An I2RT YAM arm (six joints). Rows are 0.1 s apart.
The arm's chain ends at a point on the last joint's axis. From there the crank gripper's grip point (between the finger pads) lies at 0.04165 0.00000 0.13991 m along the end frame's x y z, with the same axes.
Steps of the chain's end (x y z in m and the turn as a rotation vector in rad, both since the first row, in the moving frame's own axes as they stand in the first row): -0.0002, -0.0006, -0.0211, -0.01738, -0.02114, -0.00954; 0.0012, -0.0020, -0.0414, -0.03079, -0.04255, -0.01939; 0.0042, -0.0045, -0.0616, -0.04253, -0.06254, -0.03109; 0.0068, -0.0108, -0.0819, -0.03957, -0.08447, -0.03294; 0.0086, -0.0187, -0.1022, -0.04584, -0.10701, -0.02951
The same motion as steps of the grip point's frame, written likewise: -0.0032, 0.0015, -0.0203, -0.01738, -0.02114, -0.00954; -0.0048, 0.0016, -0.0398, -0.03079, -0.04255, -0.01939; -0.0045, 0.0003, -0.0594, -0.04253, -0.06254, -0.03109; -0.0051, -0.0064, -0.0790, -0.03957, -0.08447, -0.03294; -0.0065, -0.0132, -0.0987, -0.04584, -0.10701, -0.02951
